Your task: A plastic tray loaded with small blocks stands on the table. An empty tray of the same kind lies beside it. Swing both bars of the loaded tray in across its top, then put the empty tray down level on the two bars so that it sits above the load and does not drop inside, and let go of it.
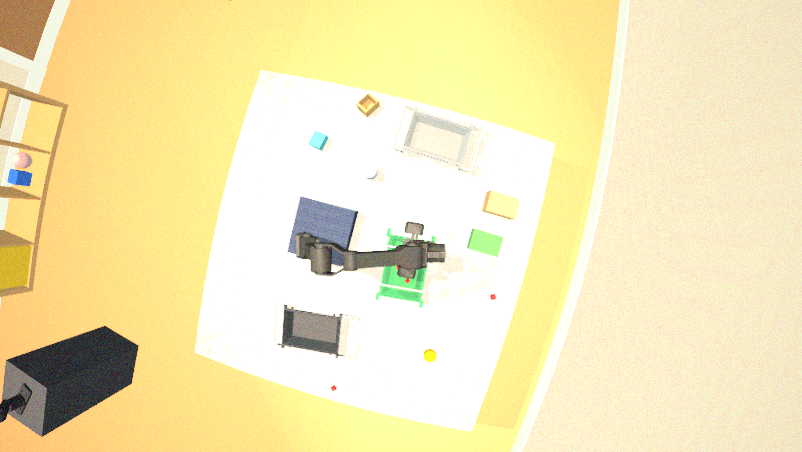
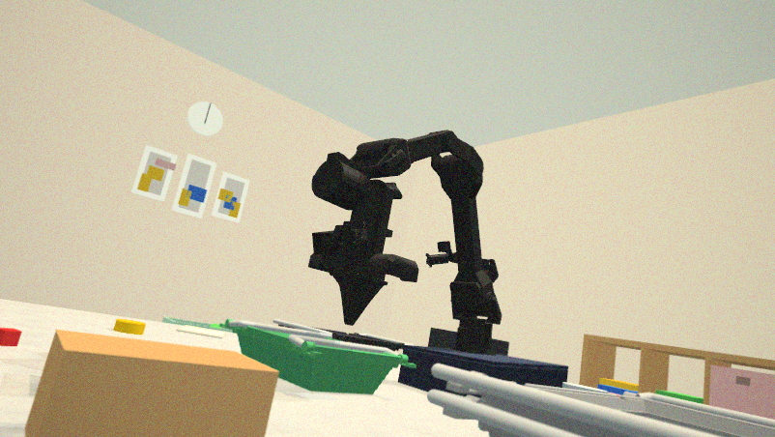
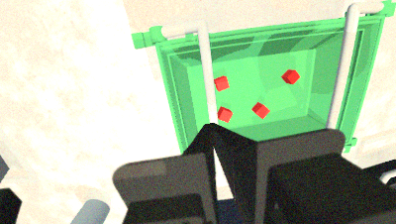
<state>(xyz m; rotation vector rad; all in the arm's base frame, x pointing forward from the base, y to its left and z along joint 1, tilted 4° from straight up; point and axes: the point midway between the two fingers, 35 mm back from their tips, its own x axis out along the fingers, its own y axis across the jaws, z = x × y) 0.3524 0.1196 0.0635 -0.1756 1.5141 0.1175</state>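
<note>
My gripper tip is now 45 cm to the left of the black tray, 24 cm past it and 5 cm above it. Also, from my gripper tip: orange box: 28 cm to the left, 28 cm ahead, 6 cm below; green block: 27 cm ahead, 12 cm to the left, 7 cm below; red bit: 39 cm ahead, 8 cm below, 7 cm to the right.
</note>
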